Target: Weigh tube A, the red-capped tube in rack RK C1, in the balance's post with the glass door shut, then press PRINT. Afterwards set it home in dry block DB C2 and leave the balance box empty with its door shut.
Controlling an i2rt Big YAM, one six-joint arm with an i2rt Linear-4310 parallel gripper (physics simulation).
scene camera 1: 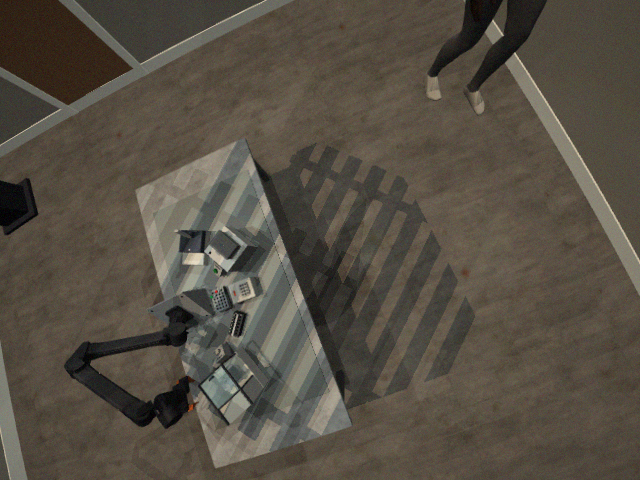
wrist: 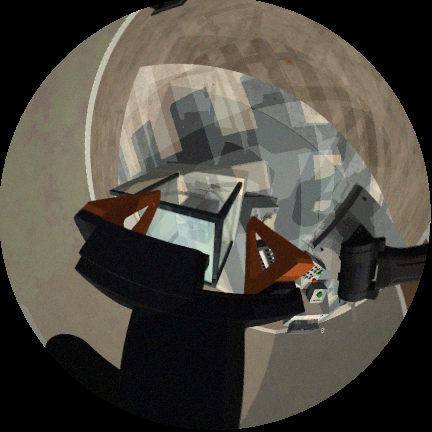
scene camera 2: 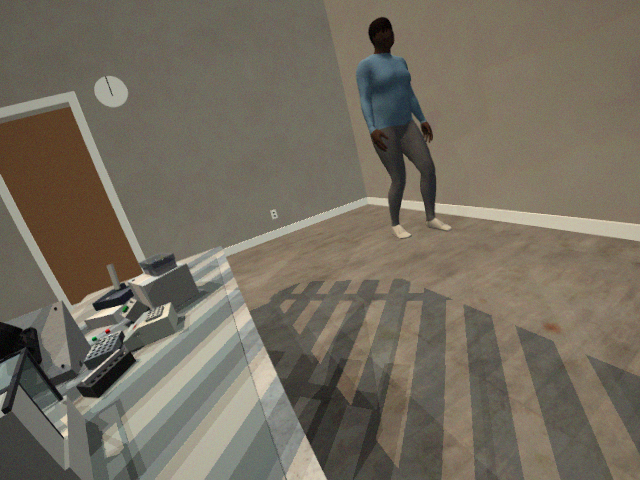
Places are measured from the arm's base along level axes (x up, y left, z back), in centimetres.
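Where they show: gripper, fingertip midpoint: (scene camera 1: 195, 391) (wrist: 205, 207); arm's base, link origin: (scene camera 1: 180, 313) (wrist: 363, 250).
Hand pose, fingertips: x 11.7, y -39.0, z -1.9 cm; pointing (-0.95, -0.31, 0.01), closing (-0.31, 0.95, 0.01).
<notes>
Each offset is from my fingertips to the centre of the thing. "*": to the spot under its first point.
My gripper (scene camera 1: 192, 393) (wrist: 205, 207) is open and empty, at the table's near edge beside the balance box. The glass balance box (scene camera 1: 219, 386) (wrist: 186, 231) has dark-edged panes; its post and the door's state are unclear. A grey rack of holes @(* dz -18.8, dx -19.5, dy +35.1 cm) (scene camera 1: 221, 301) (scene camera 2: 104, 350) stands mid-table. Beside it show a small red cap @(dz -19.7, dx -17.3, dy +41.3 cm) (scene camera 1: 216, 291) (scene camera 2: 107, 331) (wrist: 314, 281) and a green one @(dz -15.8, dx -19.2, dy +39.8 cm) (scene camera 1: 211, 296) (scene camera 2: 94, 338); their seating is too small to tell. A pale block with a grid top @(dz -33.5, dx -18.8, dy +35.0 cm) (scene camera 1: 244, 289) (scene camera 2: 155, 312) is next to it. The labels RK, DB and PRINT cannot be read.
A black slotted strip @(* dz -22.9, dx -18.6, dy +19.7 cm) (scene camera 1: 237, 323) (scene camera 2: 105, 374) and a small control box @(* dz -10.0, dx -15.0, dy +9.0 cm) (scene camera 1: 222, 353) (wrist: 262, 215) stand between rack and balance. A slanted grey panel (scene camera 1: 195, 301) (scene camera 2: 62, 338) is by the arm base. A dark-lidded box @(dz -35.3, dx -12.8, dy +56.6 cm) (scene camera 1: 224, 245) (scene camera 2: 168, 286) stands farther off. A person (scene camera 2: 390, 93) stands beyond.
</notes>
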